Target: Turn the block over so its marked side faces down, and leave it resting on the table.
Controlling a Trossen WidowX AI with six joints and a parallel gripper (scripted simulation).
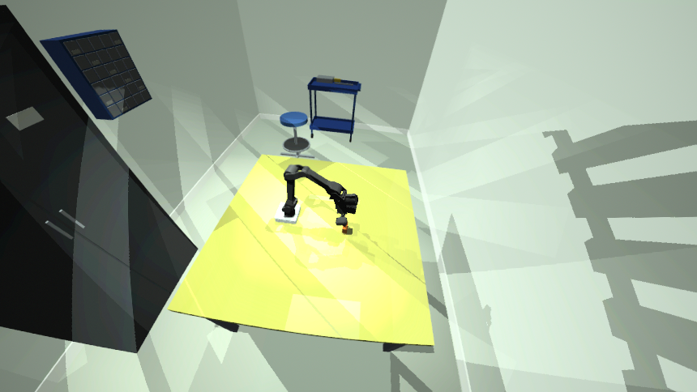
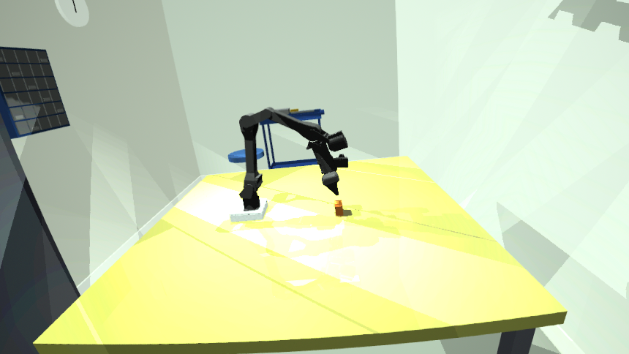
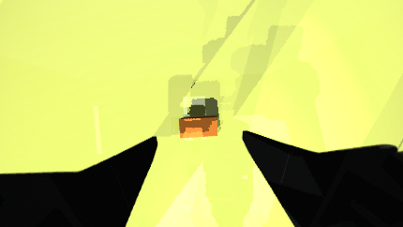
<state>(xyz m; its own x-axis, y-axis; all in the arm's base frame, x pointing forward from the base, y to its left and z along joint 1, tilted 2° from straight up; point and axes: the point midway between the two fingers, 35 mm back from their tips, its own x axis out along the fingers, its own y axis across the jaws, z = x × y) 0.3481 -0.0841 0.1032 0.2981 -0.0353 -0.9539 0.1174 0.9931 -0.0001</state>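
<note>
My gripper tip is now 80 mm above the orange block and 10 mm past it.
</note>
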